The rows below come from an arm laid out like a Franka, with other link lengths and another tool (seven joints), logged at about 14 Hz.
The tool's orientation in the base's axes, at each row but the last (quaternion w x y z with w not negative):
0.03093, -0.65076, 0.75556, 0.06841
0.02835, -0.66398, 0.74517, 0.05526
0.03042, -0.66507, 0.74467, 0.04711
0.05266, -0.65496, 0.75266, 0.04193
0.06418, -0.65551, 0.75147, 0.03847
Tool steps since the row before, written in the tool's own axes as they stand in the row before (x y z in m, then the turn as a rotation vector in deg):
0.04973, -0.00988, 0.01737, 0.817, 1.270, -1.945
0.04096, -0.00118, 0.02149, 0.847, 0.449, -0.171
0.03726, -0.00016, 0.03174, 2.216, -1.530, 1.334
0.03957, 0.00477, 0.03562, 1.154, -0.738, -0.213
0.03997, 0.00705, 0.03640, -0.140, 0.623, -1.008
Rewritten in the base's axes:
0.00151, -0.04762, -0.02455, -1.295, -0.897, 1.892
-0.00428, -0.03796, -0.02611, -0.539, -0.806, 0.092
-0.00462, -0.03331, -0.03557, 1.245, -2.211, -1.610
-0.00926, -0.03347, -0.04064, 0.568, -1.263, 0.061
-0.01060, -0.03304, -0.04205, -0.645, 0.080, 1.001

